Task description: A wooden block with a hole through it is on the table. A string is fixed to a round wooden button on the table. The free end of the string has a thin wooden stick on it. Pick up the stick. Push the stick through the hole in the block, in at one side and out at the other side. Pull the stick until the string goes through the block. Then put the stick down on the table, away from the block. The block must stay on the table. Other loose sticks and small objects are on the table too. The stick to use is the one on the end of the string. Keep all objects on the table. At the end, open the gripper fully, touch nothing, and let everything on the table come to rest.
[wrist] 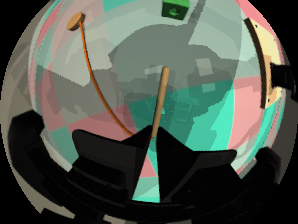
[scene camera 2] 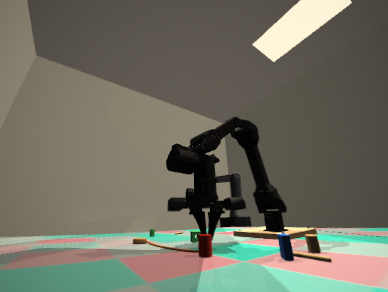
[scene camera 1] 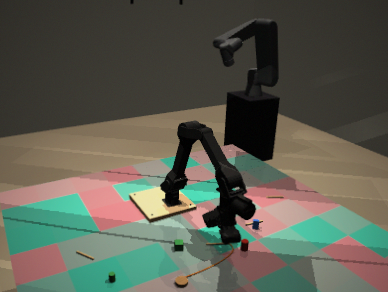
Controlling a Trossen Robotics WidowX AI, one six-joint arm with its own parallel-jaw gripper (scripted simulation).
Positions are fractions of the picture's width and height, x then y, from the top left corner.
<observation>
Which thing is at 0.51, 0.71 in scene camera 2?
The gripper.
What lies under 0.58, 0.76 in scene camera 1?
The gripper.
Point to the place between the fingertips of the gripper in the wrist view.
0.52, 0.58
</observation>
